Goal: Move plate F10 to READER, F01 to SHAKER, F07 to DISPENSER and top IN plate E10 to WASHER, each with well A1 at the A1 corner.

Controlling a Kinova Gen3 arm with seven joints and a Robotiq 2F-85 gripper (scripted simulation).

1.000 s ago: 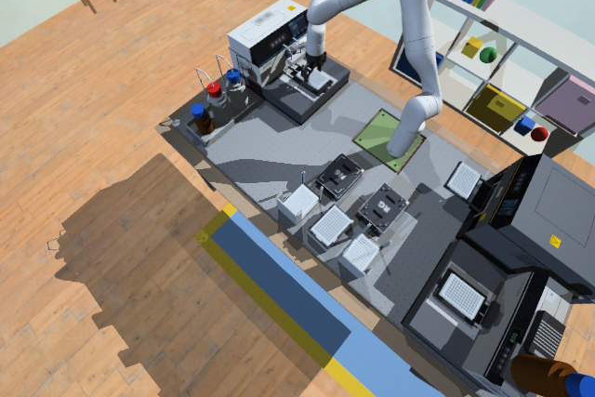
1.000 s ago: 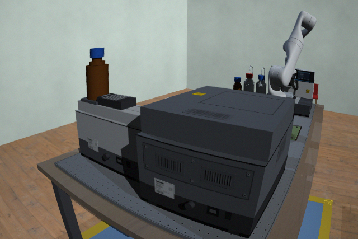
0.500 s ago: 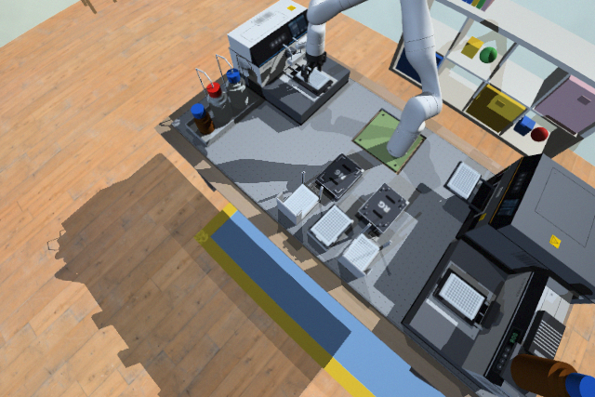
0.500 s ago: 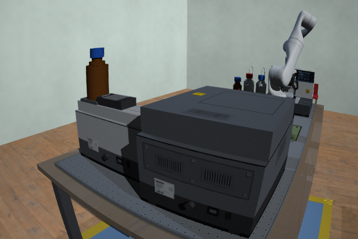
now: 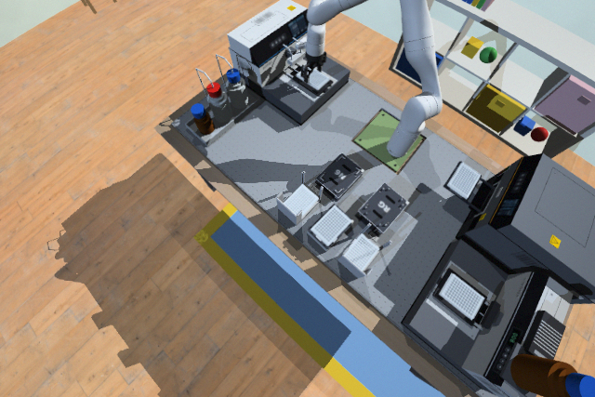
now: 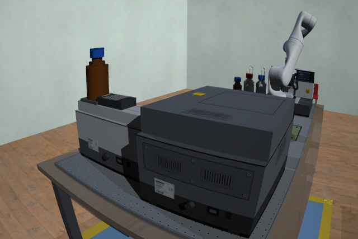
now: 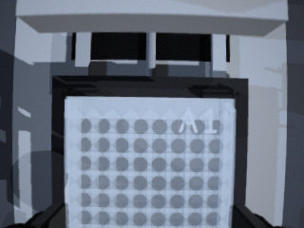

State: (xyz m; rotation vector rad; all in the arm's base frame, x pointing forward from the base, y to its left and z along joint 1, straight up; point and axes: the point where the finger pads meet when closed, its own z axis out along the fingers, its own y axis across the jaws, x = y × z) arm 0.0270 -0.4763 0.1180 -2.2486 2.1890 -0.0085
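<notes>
Now: hand 50 mm to the left of the A1 mark, 30 mm past it and 30 mm above it. Also, from my hand: washer: 250 mm to the right, 20 mm below, 10 mm ahead; then tall brown bottle: 1140 mm to the left, 450 mm ahead, 170 mm above.
</notes>
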